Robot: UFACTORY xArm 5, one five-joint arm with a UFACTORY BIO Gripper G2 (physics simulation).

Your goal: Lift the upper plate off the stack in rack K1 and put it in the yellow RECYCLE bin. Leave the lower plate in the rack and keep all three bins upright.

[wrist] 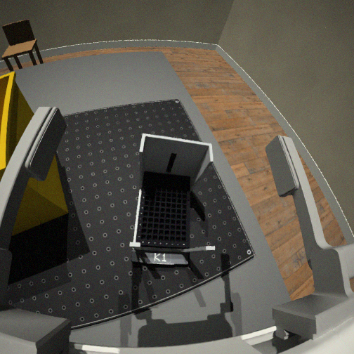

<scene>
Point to a black well plate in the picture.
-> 164,211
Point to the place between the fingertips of the gripper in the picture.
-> At 175,124
</scene>
